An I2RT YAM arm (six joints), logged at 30 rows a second.
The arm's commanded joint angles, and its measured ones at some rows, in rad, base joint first. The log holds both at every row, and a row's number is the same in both.
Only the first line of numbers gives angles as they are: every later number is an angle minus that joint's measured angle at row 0.
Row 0, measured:
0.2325, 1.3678, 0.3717, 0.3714, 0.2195, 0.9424
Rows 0 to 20, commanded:
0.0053, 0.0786, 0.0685, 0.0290, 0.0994, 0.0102
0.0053, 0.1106, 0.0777, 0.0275, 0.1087, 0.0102
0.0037, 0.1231, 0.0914, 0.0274, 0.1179, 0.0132
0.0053, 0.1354, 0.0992, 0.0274, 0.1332, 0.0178
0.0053, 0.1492, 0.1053, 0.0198, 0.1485, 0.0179
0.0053, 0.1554, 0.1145, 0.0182, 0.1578, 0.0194
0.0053, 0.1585, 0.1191, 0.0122, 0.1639, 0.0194
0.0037, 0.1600, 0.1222, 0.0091, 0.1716, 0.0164
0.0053, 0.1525, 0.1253, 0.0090, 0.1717, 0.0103
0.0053, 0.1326, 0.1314, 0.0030, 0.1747, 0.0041
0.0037, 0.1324, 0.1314, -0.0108, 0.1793, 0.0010
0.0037, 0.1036, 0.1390, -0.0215, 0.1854, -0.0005
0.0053, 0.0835, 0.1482, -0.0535, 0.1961, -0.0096
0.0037, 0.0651, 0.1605, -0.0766, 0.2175, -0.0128
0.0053, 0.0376, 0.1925, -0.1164, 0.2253, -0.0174
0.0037, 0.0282, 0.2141, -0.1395, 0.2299, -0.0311
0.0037, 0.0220, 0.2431, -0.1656, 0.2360, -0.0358
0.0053, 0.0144, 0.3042, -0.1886, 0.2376, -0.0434
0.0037, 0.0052, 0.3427, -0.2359, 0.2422, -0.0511
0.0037, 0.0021, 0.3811, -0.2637, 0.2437, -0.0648
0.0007, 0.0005, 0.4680, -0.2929, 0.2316, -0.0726
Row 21, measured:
0.0031, 0.0534, 0.3026, -0.2282, 0.1633, -0.0274
